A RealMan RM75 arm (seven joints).
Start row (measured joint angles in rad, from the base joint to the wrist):
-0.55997, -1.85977, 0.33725, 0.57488, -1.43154, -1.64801, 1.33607
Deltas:
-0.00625, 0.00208, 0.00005, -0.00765, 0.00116, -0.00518, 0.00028
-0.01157, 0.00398, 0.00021, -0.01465, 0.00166, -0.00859, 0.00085
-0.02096, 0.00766, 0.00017, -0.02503, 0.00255, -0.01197, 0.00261
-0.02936, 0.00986, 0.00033, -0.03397, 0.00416, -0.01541, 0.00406
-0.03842, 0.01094, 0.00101, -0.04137, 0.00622, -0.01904, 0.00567
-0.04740, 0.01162, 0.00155, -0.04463, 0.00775, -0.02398, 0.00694
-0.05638, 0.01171, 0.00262, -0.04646, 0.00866, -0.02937, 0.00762
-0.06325, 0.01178, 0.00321, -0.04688, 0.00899, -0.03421, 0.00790
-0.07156, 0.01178, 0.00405, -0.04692, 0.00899, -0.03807, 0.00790
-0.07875, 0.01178, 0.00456, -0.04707, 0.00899, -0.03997, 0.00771
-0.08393, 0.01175, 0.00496, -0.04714, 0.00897, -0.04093, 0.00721
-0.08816, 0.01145, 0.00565, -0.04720, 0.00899, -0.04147, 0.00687
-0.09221, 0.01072, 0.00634, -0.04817, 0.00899, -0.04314, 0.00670
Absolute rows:
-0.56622, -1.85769, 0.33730, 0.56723, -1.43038, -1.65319, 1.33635
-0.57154, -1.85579, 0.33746, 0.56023, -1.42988, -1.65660, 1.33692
-0.58093, -1.85211, 0.33742, 0.54985, -1.42899, -1.65998, 1.33868
-0.58933, -1.84991, 0.33758, 0.54091, -1.42738, -1.66342, 1.34013
-0.59839, -1.84883, 0.33826, 0.53351, -1.42532, -1.66705, 1.34174
-0.60737, -1.84815, 0.33880, 0.53025, -1.42379, -1.67199, 1.34301
-0.61635, -1.84806, 0.33987, 0.52842, -1.42288, -1.67738, 1.34369
-0.62322, -1.84799, 0.34046, 0.52800, -1.42255, -1.68222, 1.34397
-0.63153, -1.84799, 0.34130, 0.52796, -1.42255, -1.68608, 1.34397
-0.63872, -1.84799, 0.34181, 0.52781, -1.42255, -1.68798, 1.34378
-0.64390, -1.84802, 0.34221, 0.52774, -1.42257, -1.68894, 1.34328
-0.64813, -1.84832, 0.34290, 0.52768, -1.42255, -1.68948, 1.34294
-0.65218, -1.84905, 0.34359, 0.52671, -1.42255, -1.69115, 1.34277

